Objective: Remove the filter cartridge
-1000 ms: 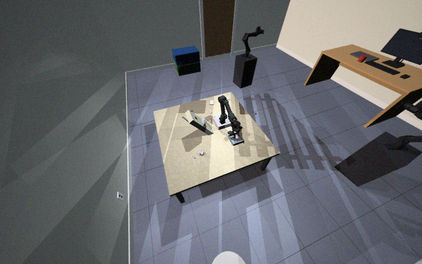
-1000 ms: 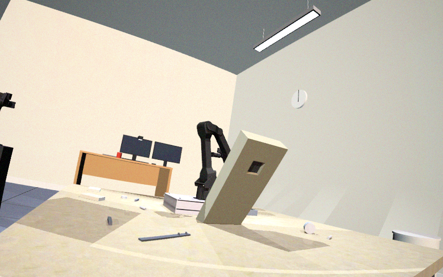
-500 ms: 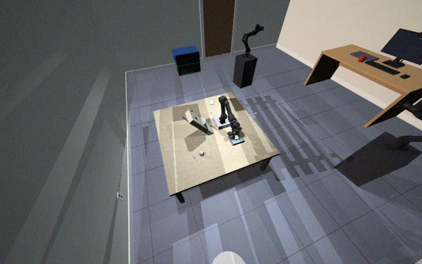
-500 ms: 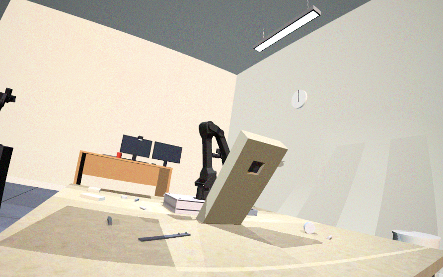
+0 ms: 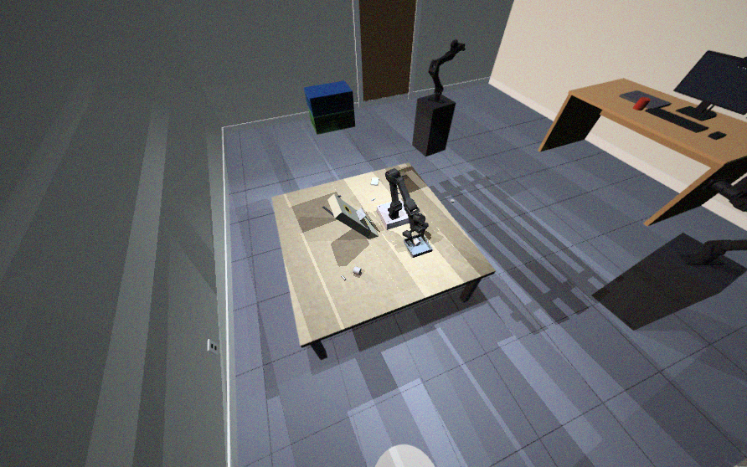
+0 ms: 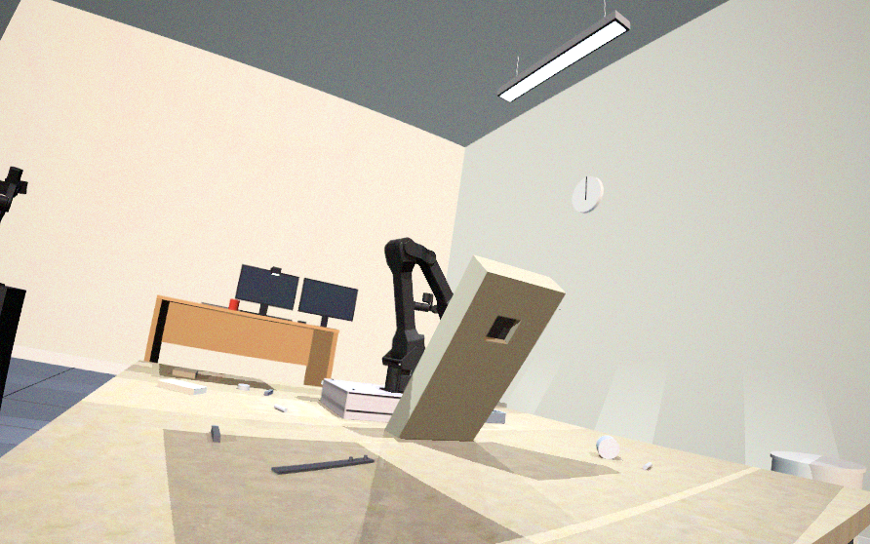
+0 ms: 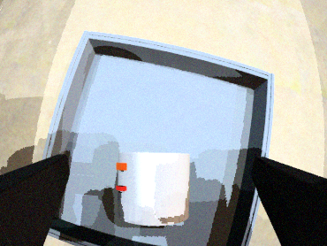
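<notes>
Right now the round filter cartridge is 2 cm to the right of my gripper tip and 4 cm below it. Also, from my gripper tip: service panel 34 cm ahead, 32 cm to the right, 12 cm above; then blue-floored tray 1 cm to the left, 6 cm below.
</notes>
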